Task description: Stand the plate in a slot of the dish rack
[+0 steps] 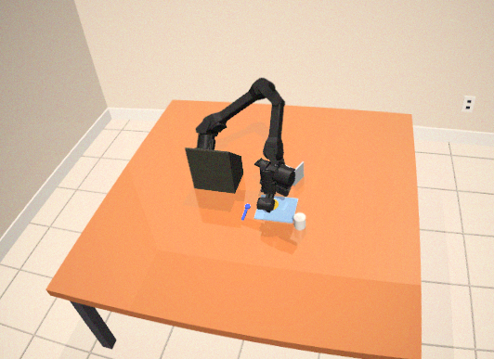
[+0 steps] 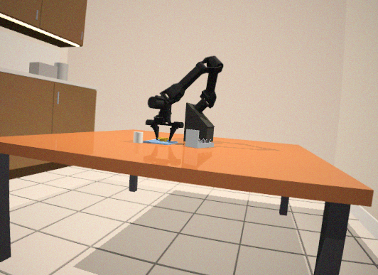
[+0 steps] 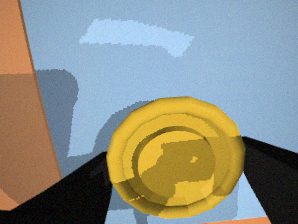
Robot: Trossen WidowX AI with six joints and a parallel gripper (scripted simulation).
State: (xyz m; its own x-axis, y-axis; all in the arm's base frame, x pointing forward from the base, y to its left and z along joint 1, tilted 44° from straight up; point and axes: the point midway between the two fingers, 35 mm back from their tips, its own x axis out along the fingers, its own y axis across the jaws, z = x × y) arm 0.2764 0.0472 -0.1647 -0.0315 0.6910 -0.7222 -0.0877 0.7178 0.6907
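Right now my gripper tip is 20 mm short of the light blue mat. The rest, counted from my gripper tip: yellow plate: 10 mm above; blue spoon: 90 mm behind, 40 mm to the right; white cup: 130 mm ahead, 70 mm to the right, 20 mm above.
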